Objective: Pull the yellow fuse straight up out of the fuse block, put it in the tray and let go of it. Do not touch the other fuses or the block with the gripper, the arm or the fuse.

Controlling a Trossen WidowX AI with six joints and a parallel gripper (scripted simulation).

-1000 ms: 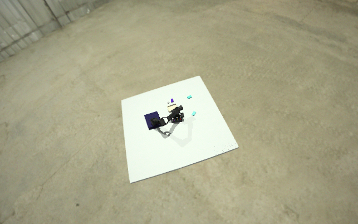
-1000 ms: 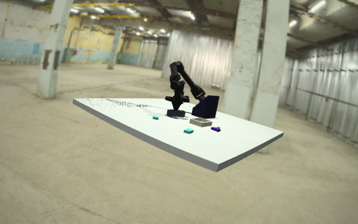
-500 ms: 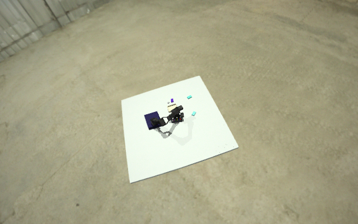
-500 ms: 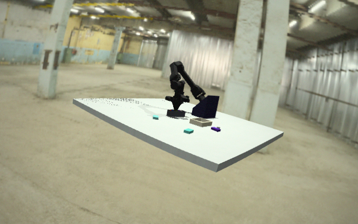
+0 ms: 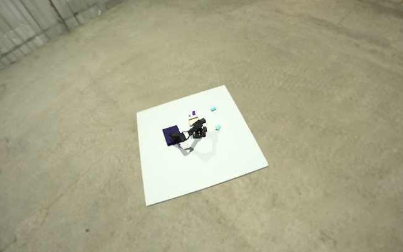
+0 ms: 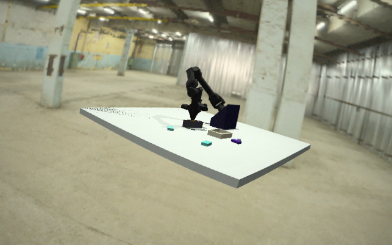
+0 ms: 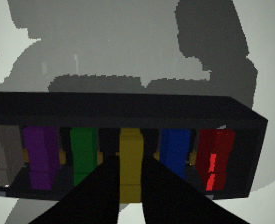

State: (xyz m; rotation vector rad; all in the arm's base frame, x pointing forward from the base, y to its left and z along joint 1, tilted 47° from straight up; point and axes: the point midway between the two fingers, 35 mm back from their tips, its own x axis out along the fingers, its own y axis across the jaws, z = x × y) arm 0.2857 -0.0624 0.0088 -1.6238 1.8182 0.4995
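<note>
The beige tray lies 1 cm behind my gripper tip, 22 cm to the left of it and 4 cm below it. From my gripper tip the other things lie so: yellow fuse 1 cm below.
</note>
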